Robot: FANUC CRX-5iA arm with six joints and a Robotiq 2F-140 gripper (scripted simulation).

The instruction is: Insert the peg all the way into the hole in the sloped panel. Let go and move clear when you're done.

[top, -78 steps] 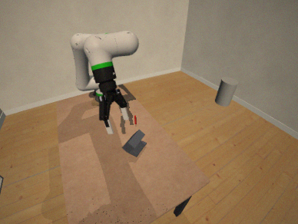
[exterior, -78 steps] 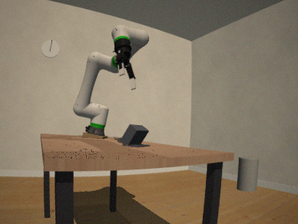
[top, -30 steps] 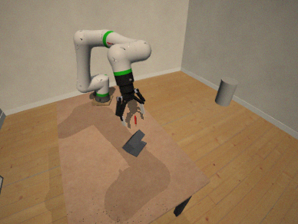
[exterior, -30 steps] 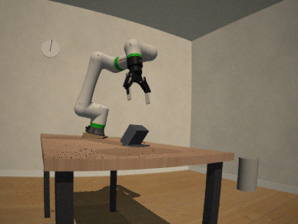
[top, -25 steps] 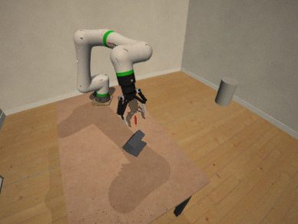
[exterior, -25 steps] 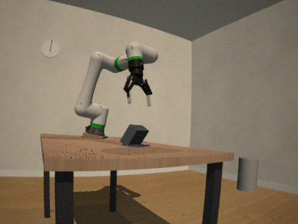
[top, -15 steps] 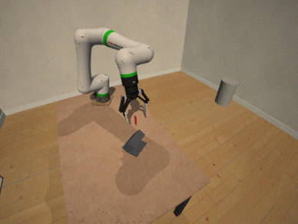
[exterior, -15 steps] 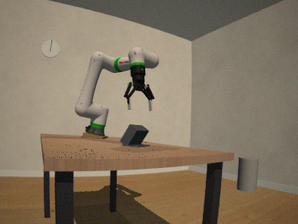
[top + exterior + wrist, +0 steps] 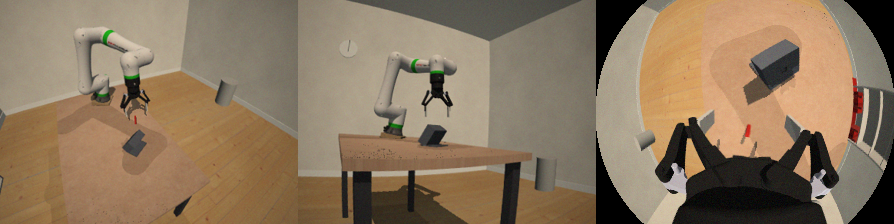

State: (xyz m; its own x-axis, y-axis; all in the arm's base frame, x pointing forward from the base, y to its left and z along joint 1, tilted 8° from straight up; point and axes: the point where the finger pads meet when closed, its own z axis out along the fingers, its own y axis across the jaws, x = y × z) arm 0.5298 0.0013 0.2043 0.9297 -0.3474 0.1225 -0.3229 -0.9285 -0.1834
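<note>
The red peg lies 70 mm behind my hand, 30 mm to the left of it and 140 mm below it.
</note>
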